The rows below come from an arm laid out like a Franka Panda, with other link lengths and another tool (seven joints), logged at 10 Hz.
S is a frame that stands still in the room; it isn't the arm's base.
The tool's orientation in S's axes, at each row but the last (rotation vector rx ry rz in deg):
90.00 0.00 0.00
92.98 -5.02 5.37
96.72 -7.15 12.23
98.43 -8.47 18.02
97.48 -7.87 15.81
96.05 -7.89 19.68
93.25 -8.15 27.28
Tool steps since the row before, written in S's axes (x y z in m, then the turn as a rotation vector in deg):
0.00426 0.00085 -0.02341 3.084 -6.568 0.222
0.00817 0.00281 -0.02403 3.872 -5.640 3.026
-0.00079 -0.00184 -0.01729 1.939 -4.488 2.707
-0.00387 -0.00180 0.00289 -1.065 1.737 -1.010
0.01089 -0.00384 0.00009 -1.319 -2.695 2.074
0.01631 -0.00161 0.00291 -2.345 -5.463 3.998
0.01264 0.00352 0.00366 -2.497 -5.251 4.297
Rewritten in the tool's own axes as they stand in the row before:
0.00426 -0.02341 -0.00085 3.084 0.222 6.568
0.00537 -0.02492 -0.00146 4.188 2.864 5.497
-0.00453 -0.01637 0.00379 2.282 2.804 4.261
-0.00299 0.00411 0.00087 -1.172 -0.963 -1.694
0.01026 -0.00204 0.00490 -0.912 2.717 2.256
0.01615 -0.00171 0.00365 -1.599 5.218 4.641
0.01349 -0.00171 -0.00081 -1.582 5.523 4.389

